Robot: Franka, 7 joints.
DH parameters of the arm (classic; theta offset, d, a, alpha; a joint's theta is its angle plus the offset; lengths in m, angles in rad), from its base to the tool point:
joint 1: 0 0.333 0 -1.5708
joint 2: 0 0 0 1.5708
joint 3: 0 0.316 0.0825 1.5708
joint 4: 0 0 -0.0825 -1.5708
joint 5: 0 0.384 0 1.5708
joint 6: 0 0 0.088 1.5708
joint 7: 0 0.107 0 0
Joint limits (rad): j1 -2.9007..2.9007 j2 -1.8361..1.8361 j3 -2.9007..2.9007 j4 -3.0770..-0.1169 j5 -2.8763..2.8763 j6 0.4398..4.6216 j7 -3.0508..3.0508
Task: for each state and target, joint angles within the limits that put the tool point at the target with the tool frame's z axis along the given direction. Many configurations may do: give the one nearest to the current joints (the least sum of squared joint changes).
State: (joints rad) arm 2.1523 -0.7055 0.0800 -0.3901 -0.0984 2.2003 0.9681
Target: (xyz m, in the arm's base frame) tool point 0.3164 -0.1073 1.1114 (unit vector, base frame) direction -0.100 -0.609 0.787
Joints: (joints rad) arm 2.9007 -0.4664 0.5350 -0.1194 0.6471 2.4793 0.9681
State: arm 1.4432 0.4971 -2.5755 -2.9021 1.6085 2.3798 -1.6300
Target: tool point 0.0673 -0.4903 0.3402 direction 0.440 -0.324 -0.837
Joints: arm 1.2816 0.0524 -2.6739 -2.4345 0.9589 2.6373 -1.6300
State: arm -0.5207 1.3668 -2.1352 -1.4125 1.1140 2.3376 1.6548
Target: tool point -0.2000 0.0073 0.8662 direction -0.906 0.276 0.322
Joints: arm -0.8866 1.1343 -2.7708 -2.1657 1.4054 2.8691 1.6548
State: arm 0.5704 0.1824 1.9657 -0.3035 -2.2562 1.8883 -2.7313
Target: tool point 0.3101 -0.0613 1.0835 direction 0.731 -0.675 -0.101
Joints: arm -0.2044 0.3142 1.8483 -0.1182 -2.4050 1.6519 -2.7313
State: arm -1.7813 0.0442 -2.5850 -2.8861 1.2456 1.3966 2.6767
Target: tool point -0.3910 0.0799 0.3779 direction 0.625 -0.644 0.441
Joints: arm -1.3733 -0.4517 -2.1460 -2.1618 0.8196 0.6918 2.6767
